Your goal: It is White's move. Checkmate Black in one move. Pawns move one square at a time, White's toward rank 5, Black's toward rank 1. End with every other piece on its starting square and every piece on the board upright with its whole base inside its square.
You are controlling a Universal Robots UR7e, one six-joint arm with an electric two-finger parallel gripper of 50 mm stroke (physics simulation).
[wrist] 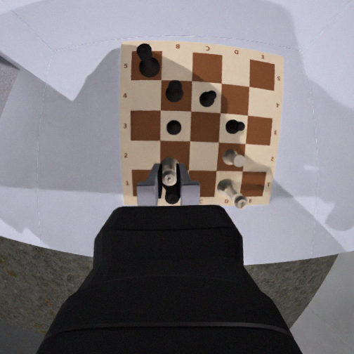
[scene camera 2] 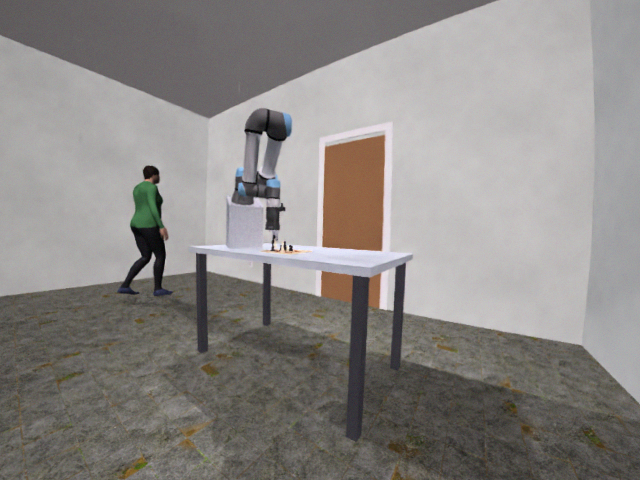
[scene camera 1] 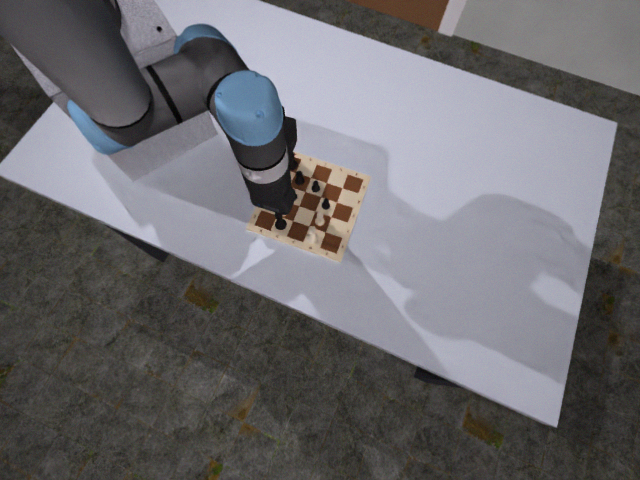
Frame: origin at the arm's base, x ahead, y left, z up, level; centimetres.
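Seen in the pictures: gripper, between the fingertips: (scene camera 2: 275,241); arm's base, origin of its link: (scene camera 2: 242,201).
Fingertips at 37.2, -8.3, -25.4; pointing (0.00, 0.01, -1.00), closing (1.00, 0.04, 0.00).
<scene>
Pixels of each thing's middle, then the offset from my fingertips to it, as dx, dy, dz. Level surfaces: height alone.
- chessboard, middle of its body: (scene camera 1: 310,202) (scene camera 2: 286,251) +4.4, +4.9, -5.9
- black piece, middle of its body: (scene camera 1: 279,218) +0.3, -2.5, -2.4
- white table, height of its surface: dz -6.2
The chessboard (scene camera 1: 348,197) (wrist: 278,125) lies on the table. My gripper (scene camera 2: 275,236) (wrist: 169,173) is shut on a white piece (wrist: 169,175) with a small knob on top. That piece appears over B2 in the wrist view; its height above the board is unclear. Behind it a black piece (scene camera 1: 280,223) (wrist: 172,196) stands on B1, partly hidden in the wrist view. Other black pieces stand on A5 (wrist: 149,66), B4 (wrist: 174,92), C4 (wrist: 206,99), B3 (wrist: 174,127) and D3 (wrist: 232,126). White pieces stand on D2 (wrist: 231,157) and D1 (wrist: 230,191).
The arm and gripper body hide the board's left part and the held piece in the first scene view. The board lies near one long edge of the white table (scene camera 1: 465,155) (scene camera 2: 336,255). A person (scene camera 2: 146,206) stands beyond the table, by the left wall.
</scene>
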